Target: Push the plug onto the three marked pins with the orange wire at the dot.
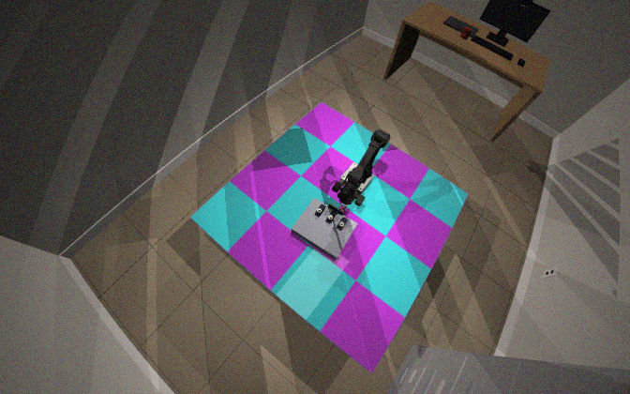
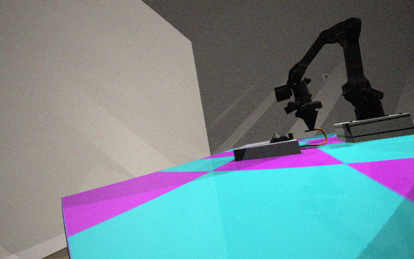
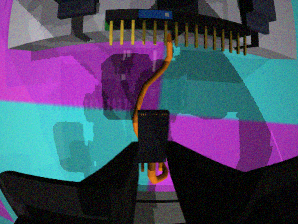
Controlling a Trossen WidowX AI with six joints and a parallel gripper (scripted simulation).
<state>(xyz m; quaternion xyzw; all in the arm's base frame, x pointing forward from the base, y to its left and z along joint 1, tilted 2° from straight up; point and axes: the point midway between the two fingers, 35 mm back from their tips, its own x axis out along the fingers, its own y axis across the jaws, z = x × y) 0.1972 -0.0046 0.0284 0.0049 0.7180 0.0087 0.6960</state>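
The blue band is 80 mm ahead of my gripper tip. From my gripper tip the other things lie so: grey holder (240 mm ahead, 50 mm below, 20 mm to the right).
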